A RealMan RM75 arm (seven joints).
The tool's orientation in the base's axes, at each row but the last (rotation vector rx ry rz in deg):
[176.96 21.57 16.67]
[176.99 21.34 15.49]
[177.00 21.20 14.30]
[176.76 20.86 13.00]
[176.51 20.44 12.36]
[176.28 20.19 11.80]
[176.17 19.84 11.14]
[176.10 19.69 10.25]
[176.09 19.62 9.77]
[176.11 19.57 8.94]
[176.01 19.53 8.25]
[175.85 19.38 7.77]
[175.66 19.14 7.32]
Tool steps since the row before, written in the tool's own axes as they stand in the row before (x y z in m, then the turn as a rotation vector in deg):
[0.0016 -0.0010 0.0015 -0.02 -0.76 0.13]
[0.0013 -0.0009 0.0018 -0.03 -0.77 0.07]
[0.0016 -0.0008 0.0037 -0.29 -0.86 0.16]
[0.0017 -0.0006 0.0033 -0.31 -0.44 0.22]
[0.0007 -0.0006 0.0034 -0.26 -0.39 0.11]
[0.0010 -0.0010 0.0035 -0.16 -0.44 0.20]
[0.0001 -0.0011 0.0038 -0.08 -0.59 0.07]
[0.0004 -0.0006 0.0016 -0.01 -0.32 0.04]
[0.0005 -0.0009 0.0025 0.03 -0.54 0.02]
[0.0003 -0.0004 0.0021 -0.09 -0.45 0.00]
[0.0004 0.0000 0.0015 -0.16 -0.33 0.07]
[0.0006 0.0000 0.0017 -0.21 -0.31 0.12]
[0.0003 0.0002 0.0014 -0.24 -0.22 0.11]
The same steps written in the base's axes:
[0.0016 0.0014 -0.0012 -0.17 0.73 -0.16]
[0.0013 0.0012 -0.0016 -0.20 0.74 -0.10]
[0.0019 0.0012 -0.0034 -0.45 0.77 -0.24]
[0.0020 0.0009 -0.0031 -0.37 0.35 -0.28]
[0.0010 0.0007 -0.0033 -0.32 0.32 -0.16]
[0.0012 0.0011 -0.0034 -0.23 0.39 -0.24]
[0.0003 0.0010 -0.0038 -0.20 0.55 -0.11]
[0.0004 0.0006 -0.0016 -0.07 0.31 -0.06]
[0.0006 0.0009 -0.0025 -0.09 0.53 -0.05]
[0.0004 0.0004 -0.0021 -0.18 0.42 -0.03]
[0.0005 0.0000 -0.0015 -0.22 0.28 -0.10]
[0.0007 0.0001 -0.0016 -0.26 0.25 -0.16]
[0.0005 -0.0002 -0.0014 -0.27 0.16 -0.14]

